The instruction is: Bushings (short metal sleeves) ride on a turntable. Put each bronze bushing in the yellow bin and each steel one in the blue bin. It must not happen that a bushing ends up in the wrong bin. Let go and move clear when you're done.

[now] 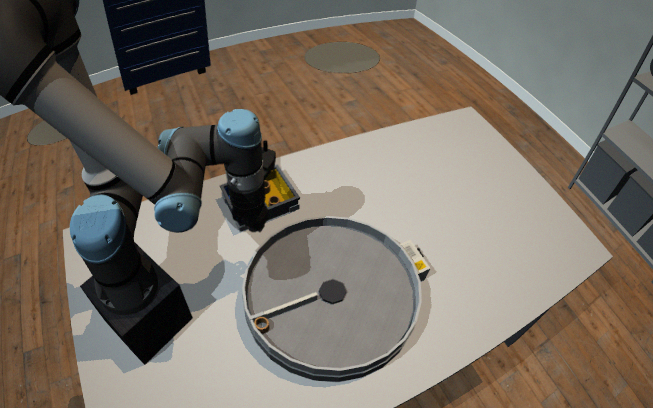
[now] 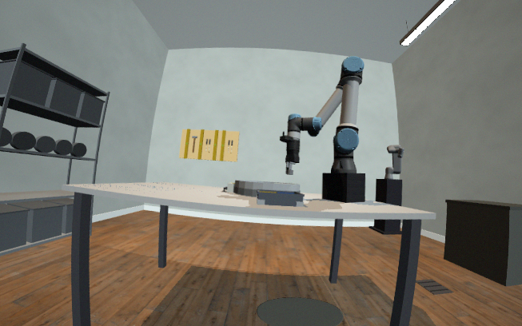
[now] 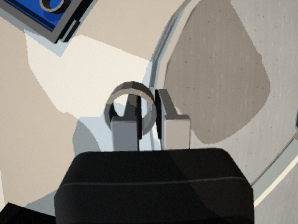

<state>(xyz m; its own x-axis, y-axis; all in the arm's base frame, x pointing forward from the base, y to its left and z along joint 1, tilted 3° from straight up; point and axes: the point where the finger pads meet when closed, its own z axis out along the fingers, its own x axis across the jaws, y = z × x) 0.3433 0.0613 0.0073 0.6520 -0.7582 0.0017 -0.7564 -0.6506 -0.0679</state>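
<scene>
Right now my hand is 6 cm short of the bin, 19 cm to the right of it and 13 cm above it. Also, from my hand: round grey turntable (11 cm ahead, 19 cm to the right, 10 cm below).
</scene>
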